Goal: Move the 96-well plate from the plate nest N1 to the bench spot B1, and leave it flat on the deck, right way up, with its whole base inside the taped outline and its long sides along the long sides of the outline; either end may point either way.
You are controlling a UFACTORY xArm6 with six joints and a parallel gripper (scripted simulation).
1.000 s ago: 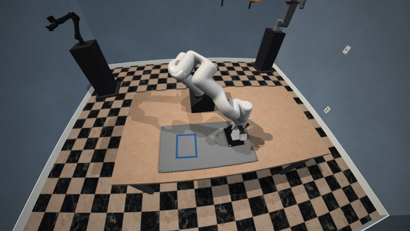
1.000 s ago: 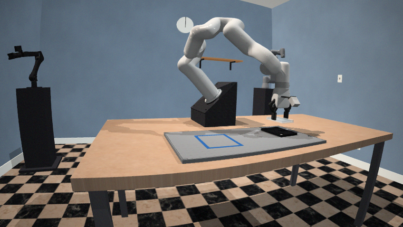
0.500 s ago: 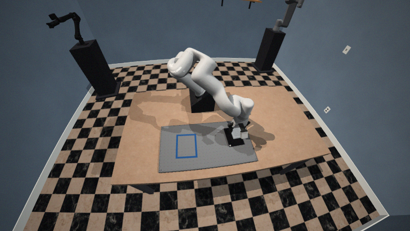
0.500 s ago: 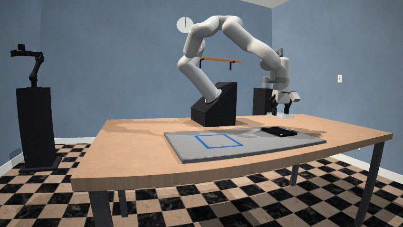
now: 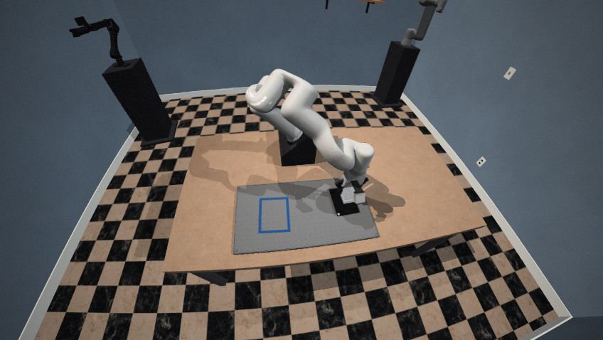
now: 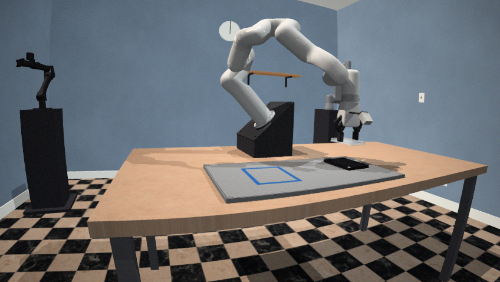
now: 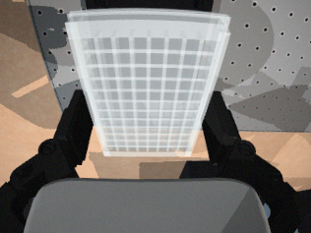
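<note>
Now: hand 10 cm above the black plate nest N1. From my hand the other things lie so: 96-well plate: 1 cm below.
</note>
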